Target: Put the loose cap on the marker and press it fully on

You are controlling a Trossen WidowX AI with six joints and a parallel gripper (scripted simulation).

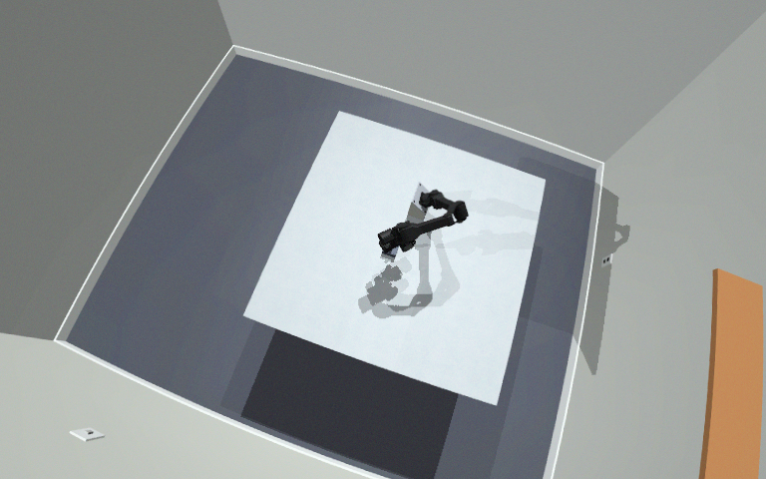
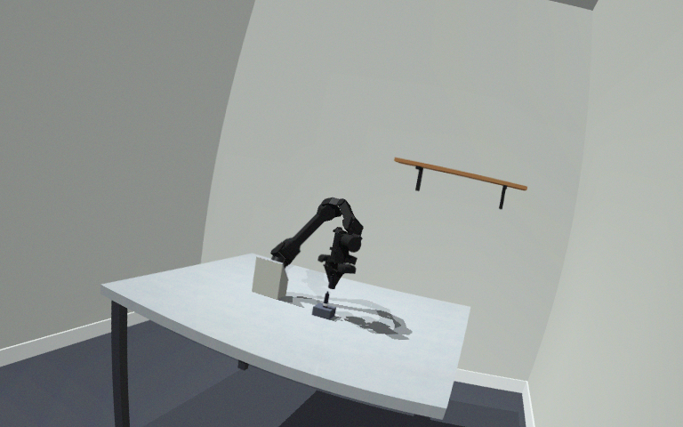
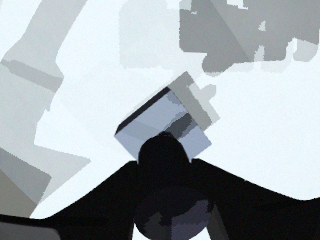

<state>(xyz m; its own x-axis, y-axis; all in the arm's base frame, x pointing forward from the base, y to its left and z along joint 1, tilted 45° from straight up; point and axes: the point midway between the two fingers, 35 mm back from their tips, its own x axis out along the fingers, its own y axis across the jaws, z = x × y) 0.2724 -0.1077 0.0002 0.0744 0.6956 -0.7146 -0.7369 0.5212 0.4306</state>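
The holder block is 1 cm behind my gripper tip, 2 cm to the right of it and 11 cm below it. From my gripper tip the other things lie so: dark cap 1 cm above.
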